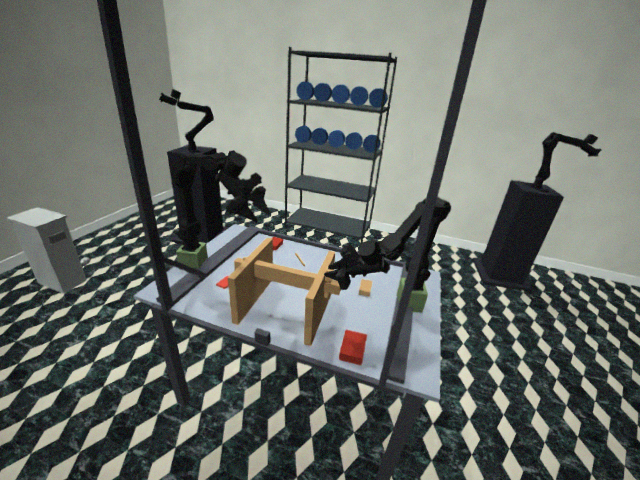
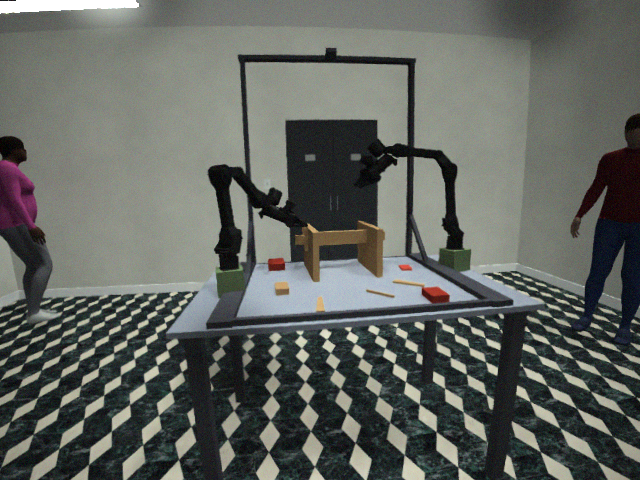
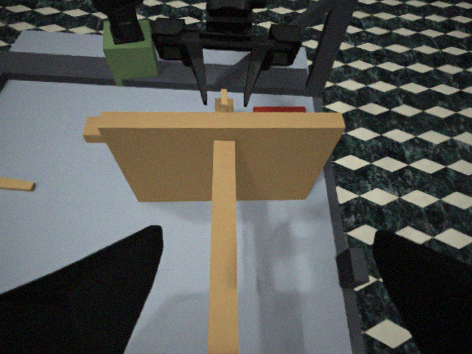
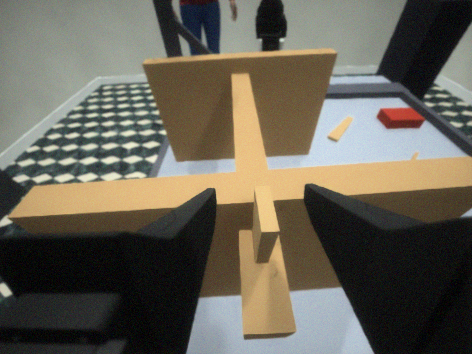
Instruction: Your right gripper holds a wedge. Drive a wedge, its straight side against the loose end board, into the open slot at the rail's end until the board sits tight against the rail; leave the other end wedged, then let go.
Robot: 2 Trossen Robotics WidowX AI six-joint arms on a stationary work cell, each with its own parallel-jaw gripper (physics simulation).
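Frame: origin at the left arm's base, x up, y back, z right, level; millimetres.
Seen in the pictures: left gripper, fingertip midpoint: (image 1: 263, 217) (image 2: 356, 186) (image 3: 266, 238); right gripper, fingertip midpoint: (image 1: 326, 270) (image 2: 307, 225) (image 3: 225, 105) (image 4: 259, 193); left arm's base, link origin: (image 1: 191, 247) (image 2: 454, 248); right arm's base, link origin: (image 1: 414, 285) (image 2: 229, 268) (image 3: 127, 33).
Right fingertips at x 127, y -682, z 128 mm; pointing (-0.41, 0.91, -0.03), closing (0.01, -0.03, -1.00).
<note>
Pixels of each thing's middle, then the offset from my right fingertips to it. "spot": a spot on its surface instead.
- wedge, body centre: (image 4: 259, 256) (image 3: 224, 127) dx -59, dy -13, dz -1 mm
- rail's projecting end, surface spot: (image 4: 265, 305) spot: dx -45, dy -46, dz +0 mm
- rail, body centre: (image 3: 223, 239) (image 4: 244, 131) (image 1: 285, 275) (image 2: 340, 237) dx -66, dy +157, dz -3 mm
- wooden block, body centre: (image 3: 108, 129) (image 2: 281, 288) (image 1: 365, 287) dx -213, dy -138, dz -241 mm
A wedge (image 4: 265, 220) (image 3: 224, 95) stands upright in the slot of the rail's projecting end (image 4: 265, 305), against the outer face of the near end board (image 4: 125, 197) (image 1: 317, 310) (image 2: 311, 258) (image 3: 165, 165). The rail (image 4: 247, 120) (image 1: 284, 273) (image 2: 341, 237) (image 3: 223, 250) runs to the other end board (image 4: 190, 115) (image 1: 248, 289) (image 2: 371, 253). Any gap at the rail's shoulder cannot be made out. My right gripper (image 4: 259, 193) (image 3: 225, 105) (image 1: 336, 276) (image 2: 303, 224) is open and empty, its fingers apart on either side of the wedge. My left gripper (image 3: 266, 238) (image 1: 261, 215) (image 2: 358, 183) is open, high above the other end.
A wooden block (image 1: 365, 287) (image 2: 281, 287) (image 3: 92, 129) lies on the table. Loose wooden strips (image 2: 379, 292) (image 2: 408, 282) (image 2: 320, 303) lie near the dark edge bar. Red blocks (image 1: 353, 347) (image 2: 435, 294) (image 4: 401, 117) lie around the frame. Upright posts (image 1: 449, 129) (image 2: 411, 155) flank the table.
</note>
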